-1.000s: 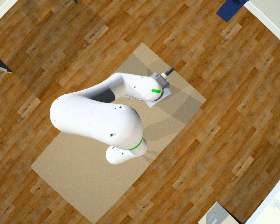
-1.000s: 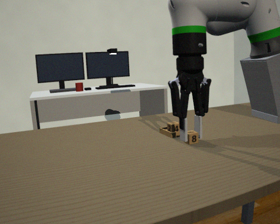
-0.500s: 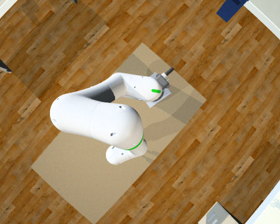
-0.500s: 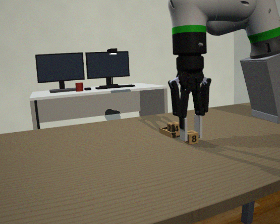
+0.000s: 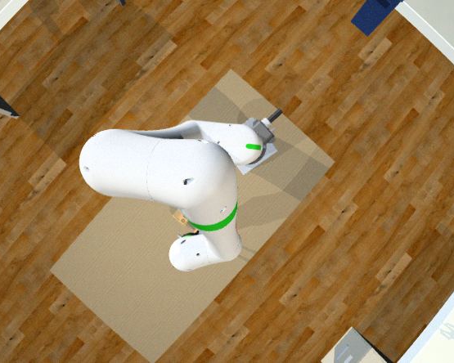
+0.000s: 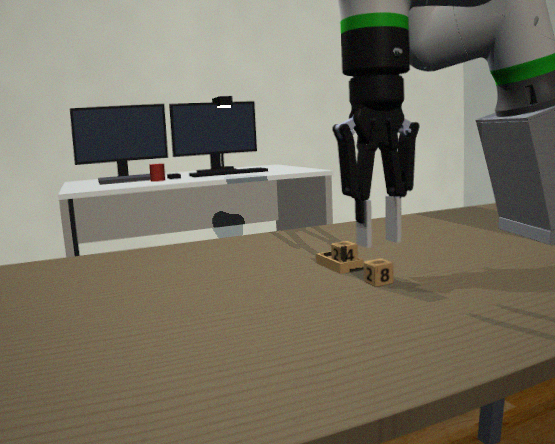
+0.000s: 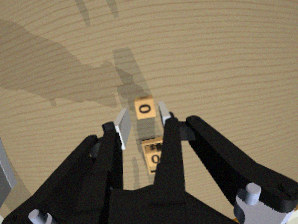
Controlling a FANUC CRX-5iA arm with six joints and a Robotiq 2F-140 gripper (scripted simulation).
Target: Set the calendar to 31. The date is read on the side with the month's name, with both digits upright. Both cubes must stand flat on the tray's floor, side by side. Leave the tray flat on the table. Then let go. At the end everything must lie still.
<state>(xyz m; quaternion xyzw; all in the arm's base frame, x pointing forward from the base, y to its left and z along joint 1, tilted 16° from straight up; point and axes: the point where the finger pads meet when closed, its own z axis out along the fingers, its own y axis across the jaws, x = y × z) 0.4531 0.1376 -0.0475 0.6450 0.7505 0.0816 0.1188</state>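
My hand is 80 mm above the wooden number cube. Also, from my hand: small wooden tray 110 mm to the right, 80 mm below, 20 mm ahead.
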